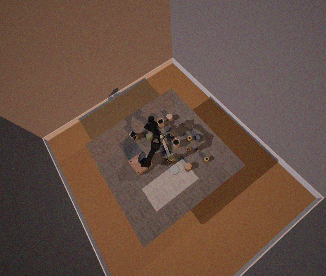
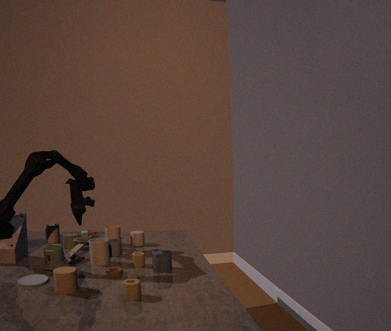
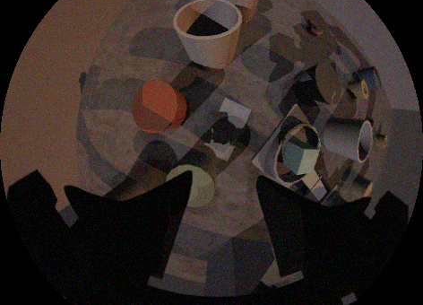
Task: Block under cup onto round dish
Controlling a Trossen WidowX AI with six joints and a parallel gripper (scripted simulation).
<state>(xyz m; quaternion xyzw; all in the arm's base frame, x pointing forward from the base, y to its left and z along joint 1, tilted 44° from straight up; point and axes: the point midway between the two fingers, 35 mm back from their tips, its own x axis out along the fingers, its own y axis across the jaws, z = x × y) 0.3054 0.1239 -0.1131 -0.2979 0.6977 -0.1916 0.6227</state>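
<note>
My gripper tip is now 9 cm to the left of the pale green block, 3 cm short of it and 3 cm above it. Also, from my gripper tip: beam 21 cm to the right, 8 cm below, 1 cm behind; then red piece 9 cm to the left, 8 cm below, 3 cm ahead; then green cup 35 cm to the right, 7 cm behind, 6 cm below.
</note>
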